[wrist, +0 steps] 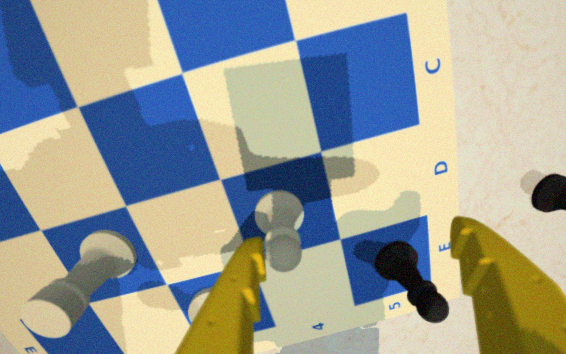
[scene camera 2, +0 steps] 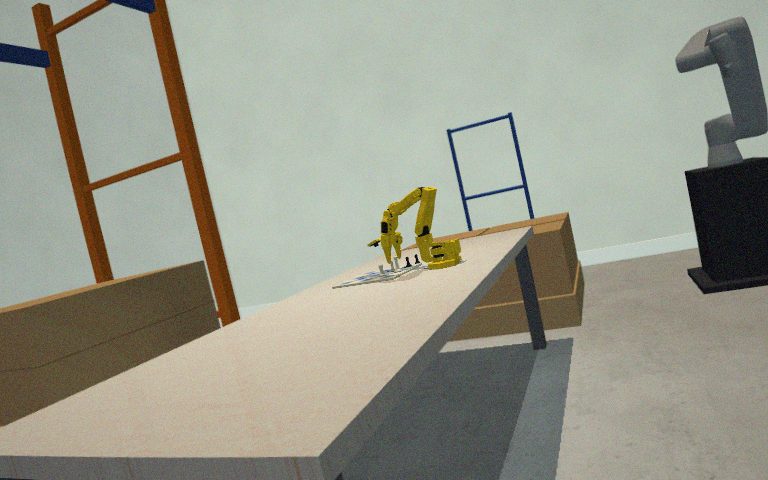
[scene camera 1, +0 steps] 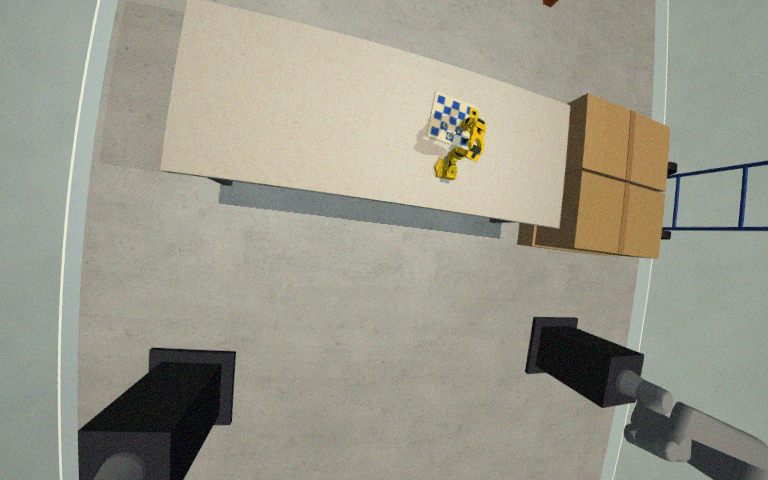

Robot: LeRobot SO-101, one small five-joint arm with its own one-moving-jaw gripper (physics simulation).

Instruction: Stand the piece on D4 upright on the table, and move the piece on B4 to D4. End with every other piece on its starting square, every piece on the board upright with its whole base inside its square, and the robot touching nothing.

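Frame: origin at the arm's base, x back, y right, z up, level; millimetres.
Seen in the pictures: hand, its tool point: (wrist: pixel 263 252) (scene camera 2: pixel 389 262) (scene camera 1: pixel 460 127); arm's base, origin of its link: (scene camera 2: pixel 439 266) (scene camera 1: pixel 445 165).
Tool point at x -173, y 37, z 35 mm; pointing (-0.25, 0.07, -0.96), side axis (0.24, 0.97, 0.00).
Observation:
Pixels of each thing's top centre, then the offset from my tool point to it.
- white pawn-like piece, centre of its top: (wrist: pixel 285 264) dy +5, dx +4, dz +3 mm
- taller white piece, centre of its top: (wrist: pixel 45 319) dy -66, dx -5, dz +4 mm
The white pawn-like piece (wrist: pixel 280 212) stands upright on D4, its whole base inside the blue square. The visible part of B4 (wrist: pixel 230 30) is bare. A black piece (wrist: pixel 550 192) is on the table beyond the board edge, partly cut off in the wrist view. Scene camera 2 shows two upright black pieces, one (scene camera 2: pixel 407 262) beside another (scene camera 2: pixel 417 258). My gripper (wrist: pixel 357 232) (scene camera 2: pixel 393 259) is open and empty, low over the board (wrist: pixel 360 90) (scene camera 1: pixel 441 99) (scene camera 2: pixel 352 282). Its left jaw is close beside the D4 piece's head; I cannot tell whether they touch.
A black piece (wrist: pixel 396 260) stands on E5, between the jaw directions. A taller white piece (wrist: pixel 107 252) stands on D2. Another white piece (wrist: pixel 197 302) on E3 is mostly hidden by the left jaw. The yellow arm base (scene camera 1: pixel 446 169) (scene camera 2: pixel 445 254) stands beside the board.

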